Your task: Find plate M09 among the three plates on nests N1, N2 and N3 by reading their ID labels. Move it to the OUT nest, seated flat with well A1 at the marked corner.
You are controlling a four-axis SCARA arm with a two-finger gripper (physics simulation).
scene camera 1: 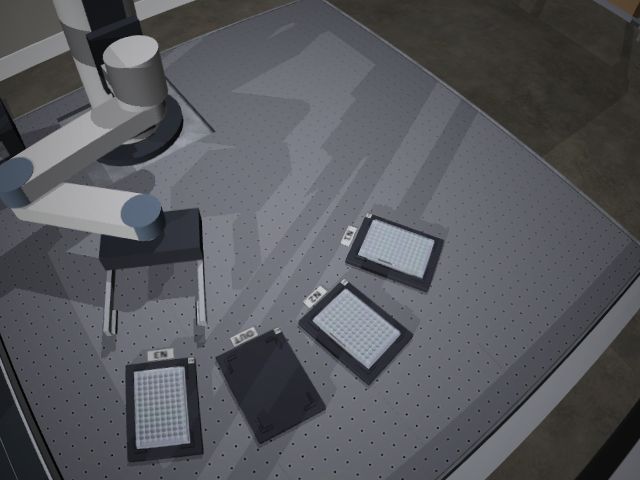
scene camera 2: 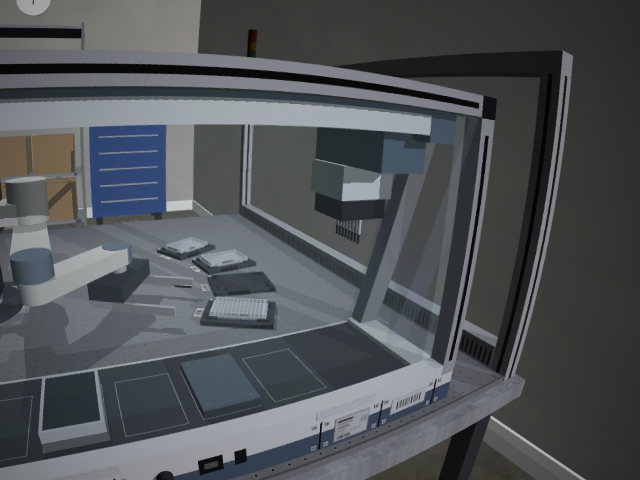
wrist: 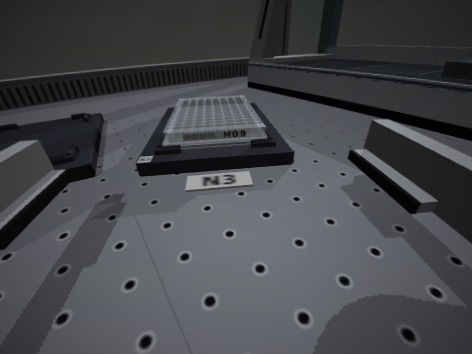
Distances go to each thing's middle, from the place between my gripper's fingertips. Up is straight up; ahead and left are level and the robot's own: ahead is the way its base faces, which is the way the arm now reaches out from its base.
Scene:
My gripper is now 11 cm short of the nest N3 point(scene camera 1: 195, 447), 6 cm to the left of it and 3 cm above it. The rest, counted from my hand: OUT nest point(scene camera 1: 274, 392) (17 cm ahead, 11 cm to the left, 3 cm below); nest N2 point(scene camera 1: 367, 375) (28 cm to the left, 18 cm ahead, 3 cm below); nest N1 point(scene camera 1: 422, 284) (45 cm to the left, 11 cm ahead, 3 cm below).

